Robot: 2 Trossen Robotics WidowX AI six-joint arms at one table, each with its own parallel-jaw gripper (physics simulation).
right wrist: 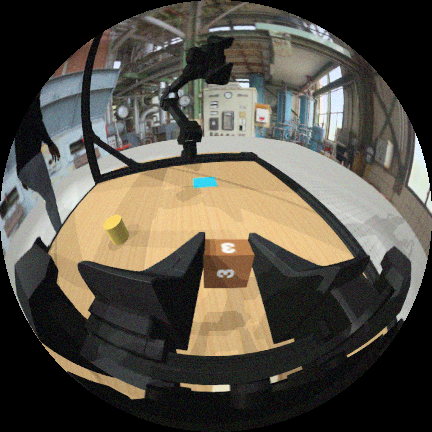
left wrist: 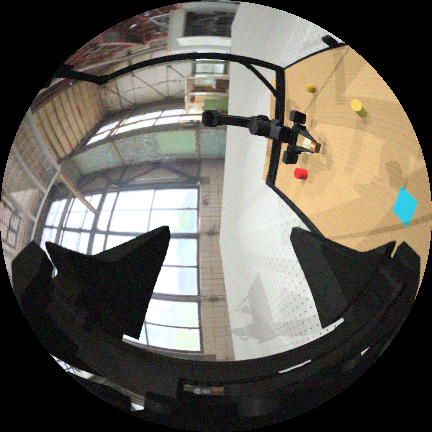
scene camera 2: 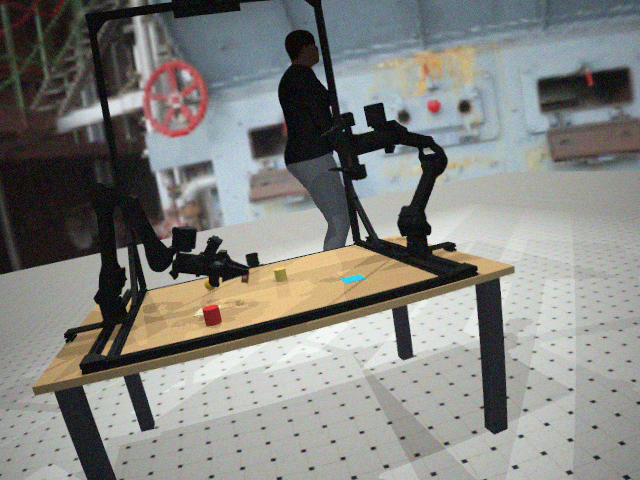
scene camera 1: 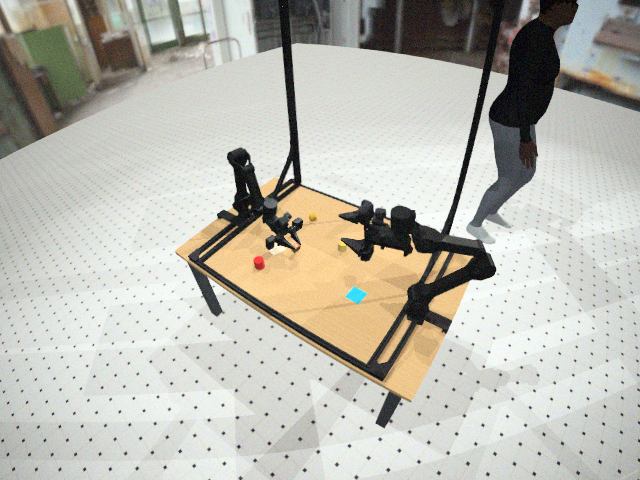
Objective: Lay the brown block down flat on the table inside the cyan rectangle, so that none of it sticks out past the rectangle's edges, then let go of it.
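Seen in the pictures: left gripper, fingertip midpoint: [right wrist: 231,49] [left wrist: 233,232] [scene camera 2: 324,153] [scene camera 1: 339,227]; right gripper, fingertip midpoint: [right wrist: 226,237] [left wrist: 314,146] [scene camera 2: 249,270] [scene camera 1: 297,246]; left arm's base, link origin: [right wrist: 189,156] [scene camera 2: 418,253] [scene camera 1: 415,314]; right arm's base, link origin: [scene camera 2: 115,318] [scene camera 1: 244,216].
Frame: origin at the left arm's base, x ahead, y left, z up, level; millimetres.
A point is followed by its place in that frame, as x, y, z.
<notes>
The brown block [scene camera 1: 297,246] @[511, -169, 71] [scene camera 2: 245,277] @[526, -159, 57] [left wrist: 315,146] @[507, -168, 68] [right wrist: 227,263] @[525, -177, 69], marked with white 3s, is between the fingertips of my right gripper [scene camera 1: 298,244] @[508, -166, 72] [scene camera 2: 247,273] @[508, -166, 72] [right wrist: 226,237] @[508, -166, 72]. The right gripper is shut on it and holds it above the table, roughly level. The cyan rectangle [scene camera 1: 356,295] @[236, -49, -18] [scene camera 2: 353,279] @[244, -41, -18] [left wrist: 405,206] [right wrist: 205,182] @[247, -52, -18] lies flat on the table, well away from the block, to the right of it in both scene views. My left gripper [scene camera 1: 341,227] @[296, -6, 356] [scene camera 2: 327,152] @[296, -6, 356] [left wrist: 233,232] @[296, -6, 356] is wide open and empty, high above the table.
A red cylinder [scene camera 1: 258,262] @[659, -84, 23] [scene camera 2: 211,315] @[674, -79, 8] [left wrist: 300,174] @[646, -92, 18] stands near a cream patch [scene camera 1: 277,250] @[627, -208, -18]. A yellow cylinder [scene camera 1: 342,246] @[344, -269, 16] [scene camera 2: 280,274] @[357, -270, 5] [right wrist: 116,230] @[366, -281, 10] stands mid-table. An orange ball [scene camera 1: 312,217] @[530, -434, 10] [left wrist: 310,88] @[524, -436, 11] lies farther back. Black rails border the table.
</notes>
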